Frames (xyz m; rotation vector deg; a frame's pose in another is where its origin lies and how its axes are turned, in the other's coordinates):
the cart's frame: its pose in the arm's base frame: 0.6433 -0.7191 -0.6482 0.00 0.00 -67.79
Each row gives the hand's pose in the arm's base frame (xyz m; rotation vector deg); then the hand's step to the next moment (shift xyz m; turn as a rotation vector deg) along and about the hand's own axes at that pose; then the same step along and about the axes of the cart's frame.
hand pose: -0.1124 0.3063 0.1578 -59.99 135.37 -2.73
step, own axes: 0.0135 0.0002 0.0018 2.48 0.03 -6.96
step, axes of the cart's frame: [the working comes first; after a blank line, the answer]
step, axes of the arm's base frame: -0.0066 -0.0089 -0.0079 -4.83 -2.97 4.73

0.0057 -0.0095 -0.0079 0.93 -5.60 4.73
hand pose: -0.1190 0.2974 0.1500 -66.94 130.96 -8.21
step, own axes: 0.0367 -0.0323 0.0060 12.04 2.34 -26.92
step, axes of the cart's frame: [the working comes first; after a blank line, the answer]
step, axes of the arm's base frame: 0.0093 -0.0473 -0.0101 -21.41 -12.03 16.49

0.0473 -0.0093 -0.0101 3.05 -24.37 16.49
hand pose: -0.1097 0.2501 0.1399 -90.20 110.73 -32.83
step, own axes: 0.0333 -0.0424 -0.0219 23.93 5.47 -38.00
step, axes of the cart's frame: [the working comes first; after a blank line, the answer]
step, axes of the arm's base frame: 0.0116 -0.0422 0.0384 -32.77 -23.30 20.73

0.0435 -0.0052 0.0384 9.19 -39.14 20.73
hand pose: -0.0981 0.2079 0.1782 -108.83 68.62 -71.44
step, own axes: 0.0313 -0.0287 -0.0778 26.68 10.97 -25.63
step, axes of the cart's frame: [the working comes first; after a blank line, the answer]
step, axes of the arm's base frame: -0.0552 -0.0143 0.0679 -23.05 -28.38 12.33

-0.0077 -0.0565 0.0679 17.56 -32.07 12.33
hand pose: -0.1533 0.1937 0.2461 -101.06 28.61 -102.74
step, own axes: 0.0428 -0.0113 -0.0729 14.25 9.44 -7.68
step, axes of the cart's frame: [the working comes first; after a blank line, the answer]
step, axes of the arm's base frame: -0.0724 -0.0273 0.0359 -5.88 -17.16 4.71

-0.0021 -0.0773 0.0359 13.66 -11.93 4.71
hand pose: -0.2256 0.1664 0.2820 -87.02 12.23 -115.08
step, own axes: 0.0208 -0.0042 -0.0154 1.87 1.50 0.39
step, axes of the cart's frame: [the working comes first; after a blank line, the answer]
step, axes of the arm's base frame: -0.0190 -0.0115 0.0139 0.61 -2.15 0.96

0.0035 -0.0219 0.0139 2.22 -0.25 0.96
